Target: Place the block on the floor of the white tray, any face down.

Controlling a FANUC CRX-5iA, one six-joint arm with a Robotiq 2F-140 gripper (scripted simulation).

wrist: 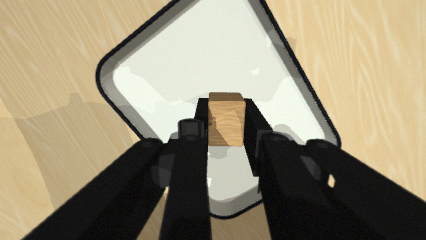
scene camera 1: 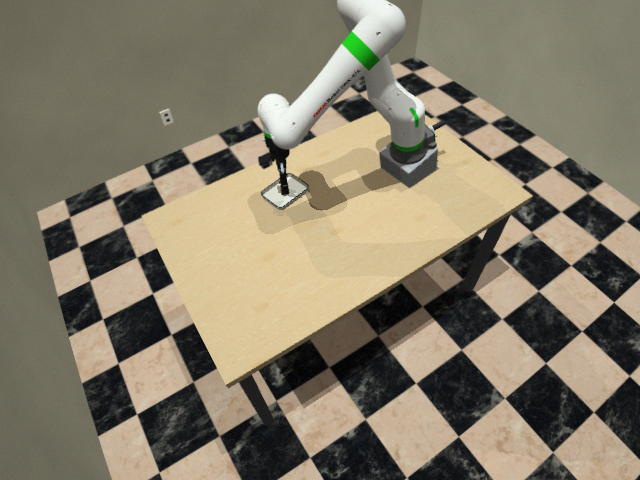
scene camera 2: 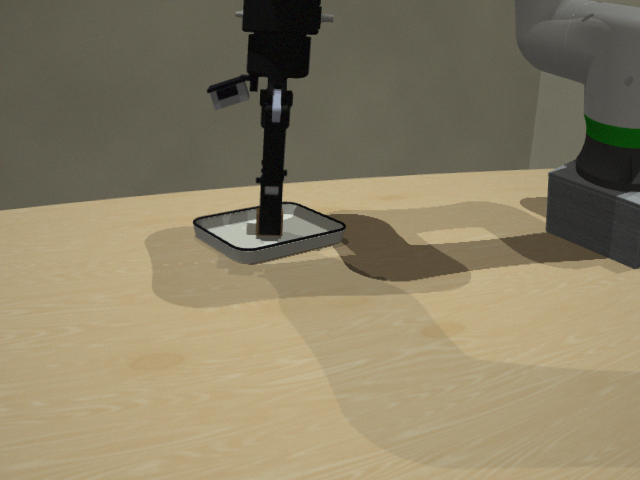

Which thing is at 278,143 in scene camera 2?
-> My gripper.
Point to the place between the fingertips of my gripper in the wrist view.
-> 224,114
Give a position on a wooden block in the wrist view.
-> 226,110
